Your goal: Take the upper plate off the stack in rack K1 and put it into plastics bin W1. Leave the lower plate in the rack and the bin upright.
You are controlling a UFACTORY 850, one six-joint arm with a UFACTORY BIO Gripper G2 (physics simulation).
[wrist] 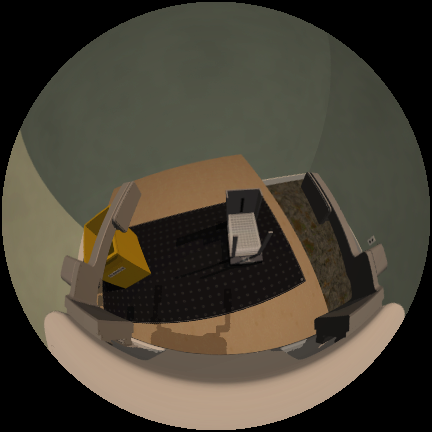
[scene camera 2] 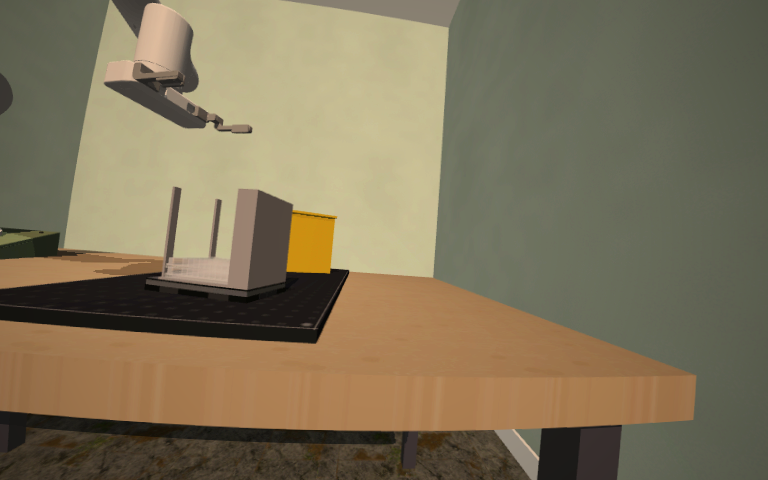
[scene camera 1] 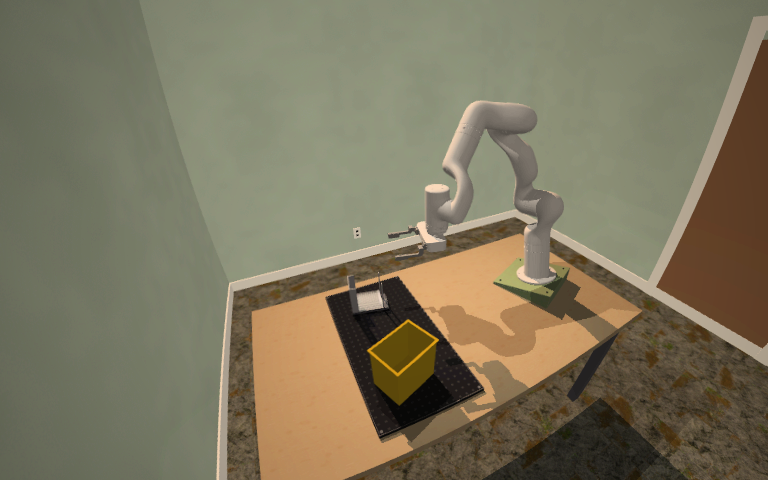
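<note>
Rack K1 [scene camera 1: 352, 294] [scene camera 2: 269, 243] [wrist: 234, 201] stands upright, with a tall grey wall on one side and thin posts opposite. The pale plate stack [scene camera 1: 370, 301] [scene camera 2: 198, 270] [wrist: 244, 232] lies flat low in the rack; its gridded top shows, but the border between upper and lower plate is too small to tell. The yellow bin W1 [scene camera 1: 404, 373] [scene camera 2: 310, 243] [wrist: 130, 260] stands upright and open-topped, apart from the rack. My gripper [scene camera 1: 394, 246] [scene camera 2: 215, 103] [wrist: 222, 202] is open and empty, its fingers pointing roughly level, well above the rack's height and off towards the arm's side.
Rack and bin stand on a black perforated board [scene camera 1: 360, 370] [scene camera 2: 271, 328] [wrist: 175, 300] on the wooden table [scene camera 1: 305, 418] [scene camera 2: 453, 339] [wrist: 185, 187]. The arm's green base plate [scene camera 1: 509, 277] is at the table's far right in the first scene view. Walls stand beyond the table.
</note>
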